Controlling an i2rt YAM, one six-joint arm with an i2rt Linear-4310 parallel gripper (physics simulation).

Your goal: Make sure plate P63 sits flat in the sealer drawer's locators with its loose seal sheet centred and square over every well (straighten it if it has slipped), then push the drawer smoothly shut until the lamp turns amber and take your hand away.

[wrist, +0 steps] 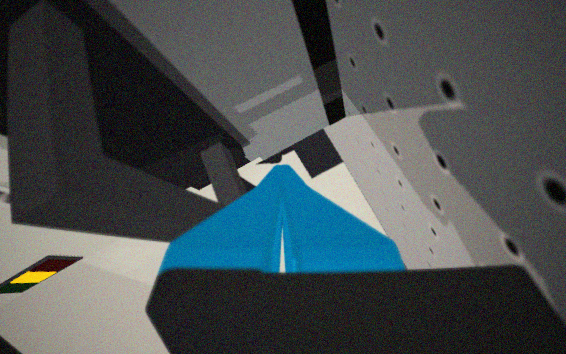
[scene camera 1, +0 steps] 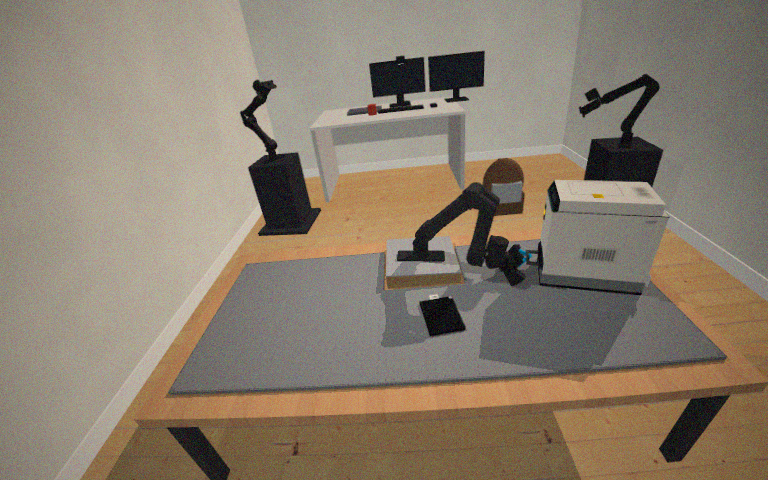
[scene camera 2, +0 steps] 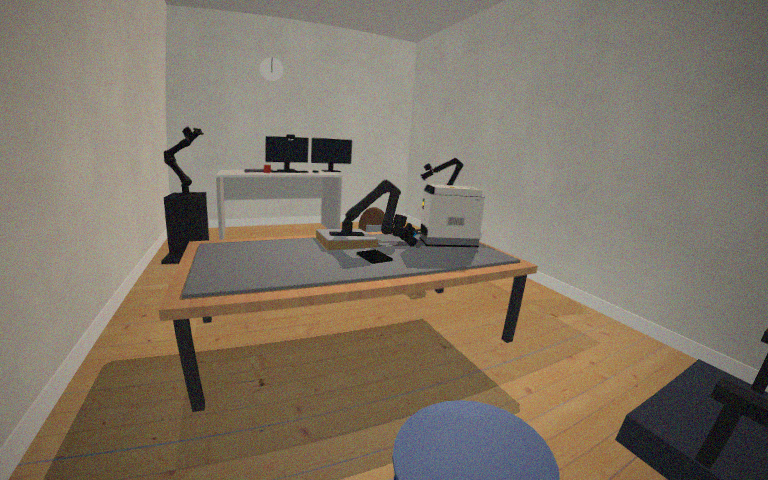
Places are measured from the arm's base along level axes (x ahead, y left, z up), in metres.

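Where they show: gripper, fingertip midpoint: (wrist: 282, 177) (scene camera 1: 531, 254); arm's base, origin of the base link: (scene camera 1: 420, 256) (scene camera 2: 346, 234).
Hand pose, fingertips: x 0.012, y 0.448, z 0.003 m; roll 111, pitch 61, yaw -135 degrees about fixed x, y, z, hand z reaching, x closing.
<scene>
Each offset is from my fingertips to the top centre of the thing. "spot": to the spot under its first point. Level surfaces: height alone.
The white sealer {0.087 m ahead, 0.185 m left, 0.310 m up} (scene camera 1: 606, 237) (scene camera 2: 453, 220) (wrist: 75, 320) stands at the right of the mat. Its lamp {0.017 m back, 0.033 m left, 0.195 m up} (scene camera 1: 544, 212) (scene camera 2: 423, 203) (wrist: 34, 277) shows amber. The dark drawer handle {spot: 0.090 m ahead, 0.026 m right, 0.017 m up} (wrist: 47, 115) juts from the sealer's left face. The drawer looks shut or close to it; any small gap is hidden. Plate P63 and its seal sheet do not show, so their seating cannot be seen. My gripper (scene camera 1: 526, 256) (scene camera 2: 416, 233) (wrist: 282, 177) is shut and empty, its blue fingertips close beside the handle; I cannot tell if they touch.
A black flat pad {spot: 0.310 m ahead, 0.370 m right, 0.032 m down} (scene camera 1: 441, 315) (scene camera 2: 374, 256) lies on the grey mat {0.044 m down} (scene camera 1: 283, 339) (scene camera 2: 243, 271) in front of the arm's base block (scene camera 1: 424, 280) (scene camera 2: 351, 242). A surface dotted with dark holes {spot: 0.052 m ahead, 0.051 m right, 0.044 m down} (wrist: 480, 165) runs along the wrist view's right side.
</scene>
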